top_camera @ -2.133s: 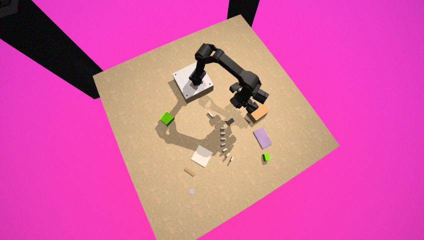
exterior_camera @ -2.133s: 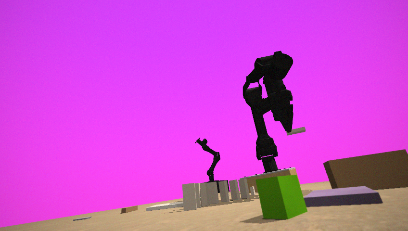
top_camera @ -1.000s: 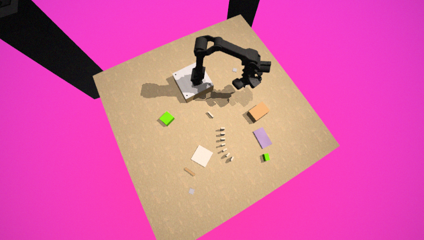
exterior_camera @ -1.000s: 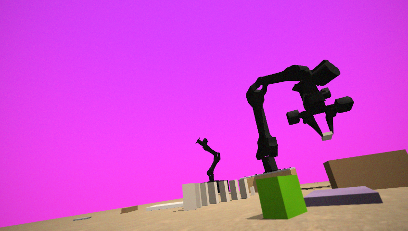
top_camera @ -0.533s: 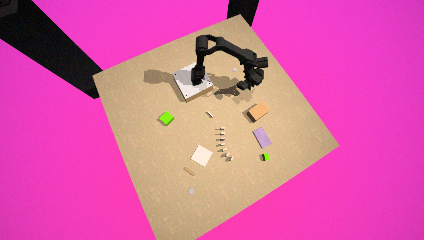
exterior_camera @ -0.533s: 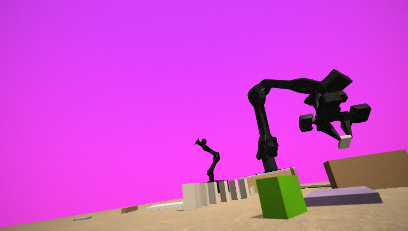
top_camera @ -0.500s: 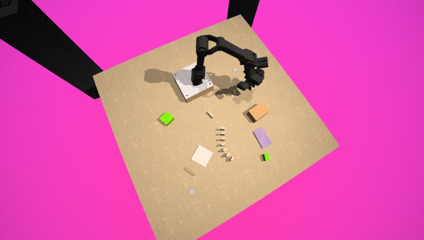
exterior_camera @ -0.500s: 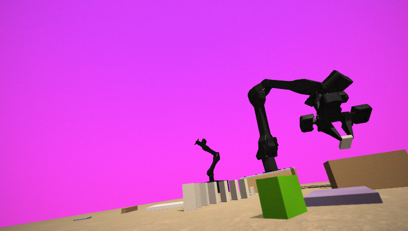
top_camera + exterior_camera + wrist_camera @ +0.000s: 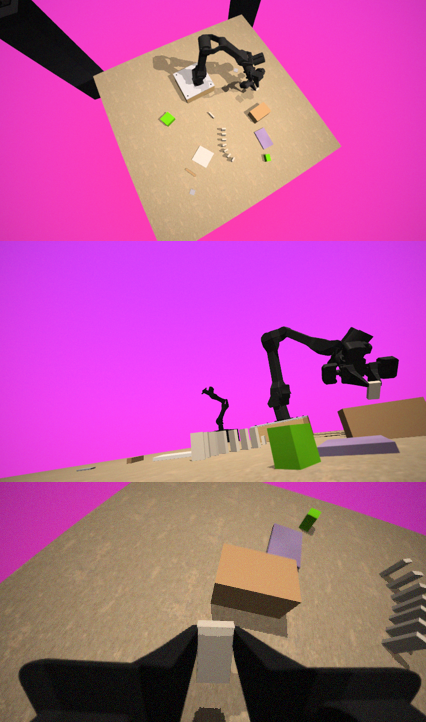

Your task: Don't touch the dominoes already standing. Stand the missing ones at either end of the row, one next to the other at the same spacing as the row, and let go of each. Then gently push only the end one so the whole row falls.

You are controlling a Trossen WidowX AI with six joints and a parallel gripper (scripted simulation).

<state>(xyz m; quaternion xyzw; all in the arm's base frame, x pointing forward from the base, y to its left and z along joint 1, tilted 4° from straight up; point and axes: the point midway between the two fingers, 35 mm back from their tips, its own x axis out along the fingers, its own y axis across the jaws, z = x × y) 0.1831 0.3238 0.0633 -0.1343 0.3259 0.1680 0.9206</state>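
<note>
Now: the orange box 130 mm ahead of my gripper tip, 20 mm to the right of it and 80 mm below it. Round my gripper tip: white tile (260 mm ahead, 470 mm to the right, 110 mm below); purple slab (300 mm ahead, 60 mm to the right, 110 mm below); small green cube (420 mm ahead, 100 mm to the right, 100 mm below).
</note>
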